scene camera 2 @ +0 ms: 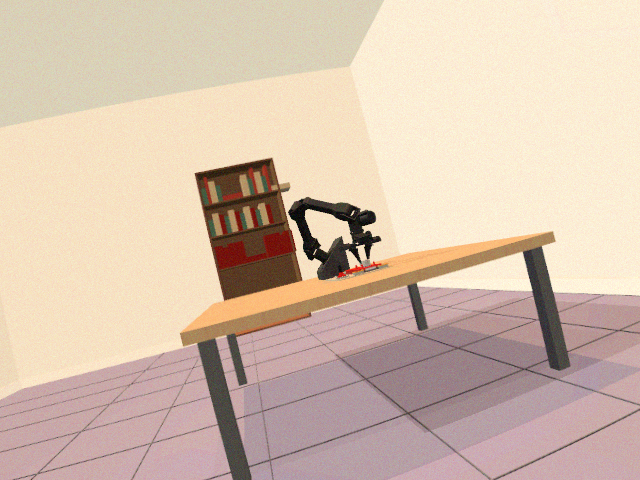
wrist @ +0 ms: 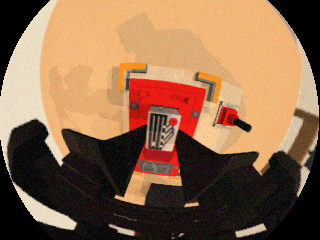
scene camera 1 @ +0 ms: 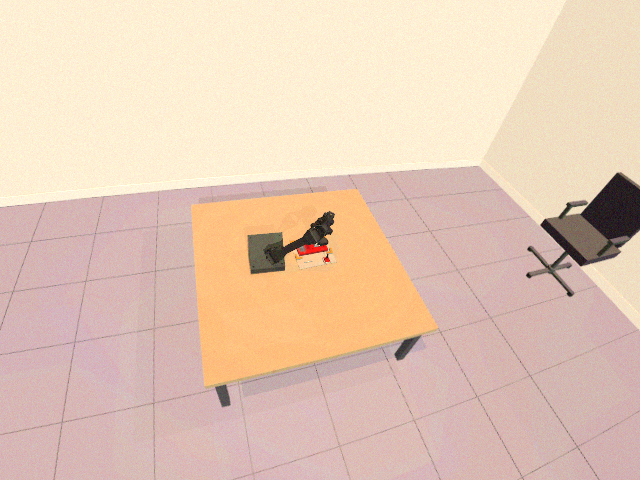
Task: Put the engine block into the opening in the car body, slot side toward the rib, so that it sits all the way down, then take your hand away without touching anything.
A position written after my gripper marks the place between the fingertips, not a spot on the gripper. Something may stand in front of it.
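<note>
In the wrist view there is a grey engine block (wrist: 163,124), and it is my gripper (wrist: 161,130) that holds it. The same view gives me a red car body (wrist: 143,94) too, along with a pale flat plate (wrist: 219,94).
</note>
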